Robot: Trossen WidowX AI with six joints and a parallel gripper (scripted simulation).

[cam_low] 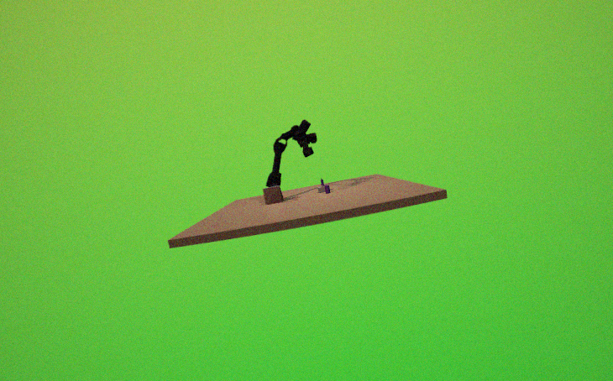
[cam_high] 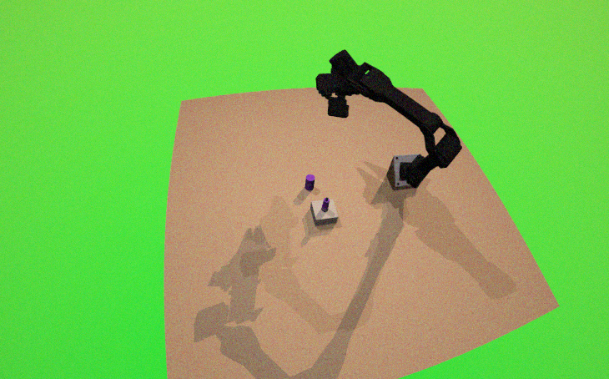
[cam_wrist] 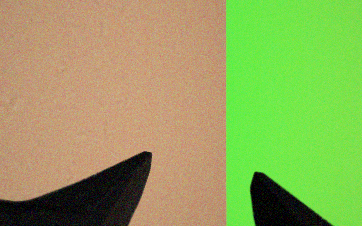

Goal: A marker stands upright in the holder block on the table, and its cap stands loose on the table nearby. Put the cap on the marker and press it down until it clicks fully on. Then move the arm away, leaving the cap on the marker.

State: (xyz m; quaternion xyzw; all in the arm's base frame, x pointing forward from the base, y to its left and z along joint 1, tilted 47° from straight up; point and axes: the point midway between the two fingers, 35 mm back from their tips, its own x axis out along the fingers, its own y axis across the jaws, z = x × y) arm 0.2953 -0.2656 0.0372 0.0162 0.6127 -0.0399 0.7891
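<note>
The purple marker cap is 260 mm below my gripper tip, 170 mm to the left of it and 60 mm ahead of it.
</note>
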